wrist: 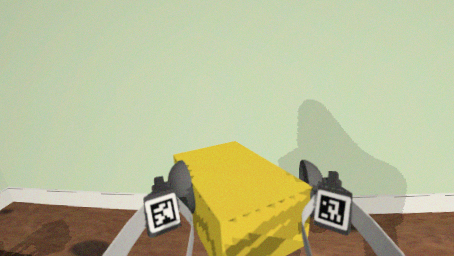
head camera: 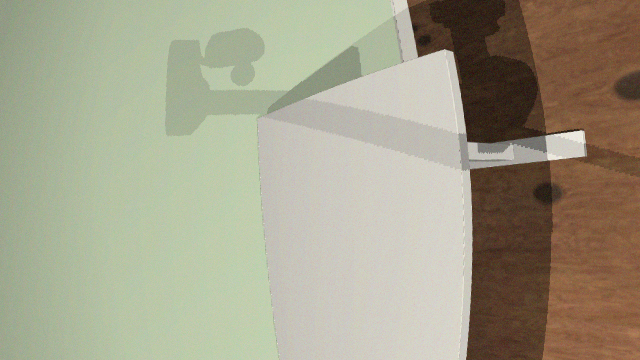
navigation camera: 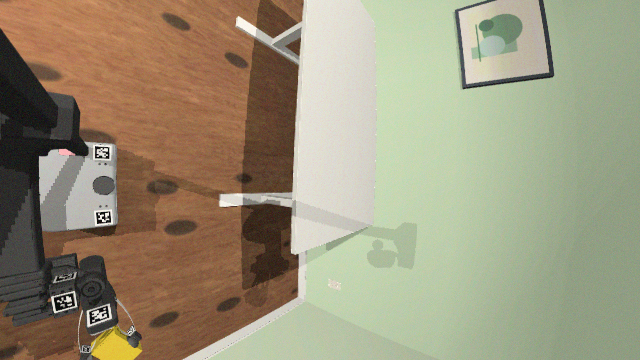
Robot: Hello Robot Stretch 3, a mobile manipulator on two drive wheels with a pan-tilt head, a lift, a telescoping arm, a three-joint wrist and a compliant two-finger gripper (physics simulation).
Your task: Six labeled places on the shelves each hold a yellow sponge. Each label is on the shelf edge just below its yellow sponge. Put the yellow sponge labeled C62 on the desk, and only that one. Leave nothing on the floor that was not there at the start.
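Observation:
My gripper [navigation camera: 109, 342] [wrist: 239, 179] is shut on a yellow sponge [navigation camera: 118, 346] [wrist: 245, 182], which sits turned at an angle between the two fingertips. No label shows on it, so which place it came from cannot be told. The desk [head camera: 370, 210] [navigation camera: 337, 110] has a white top and white legs and stands against the green wall. In the navigation camera view the gripper and the sponge are at the bottom left, apart from the desk and past the line of its near end. The shelves and their labels do not show in these views.
The robot's base [navigation camera: 80, 195] is on the brown wooden floor [navigation camera: 200, 125], to the left of the desk in the navigation camera view. A desk leg [head camera: 565, 145] [navigation camera: 235, 200] sticks out past the desk's front edge. A framed picture [navigation camera: 530, 60] hangs above the desk. A wall corner is beyond its near end.

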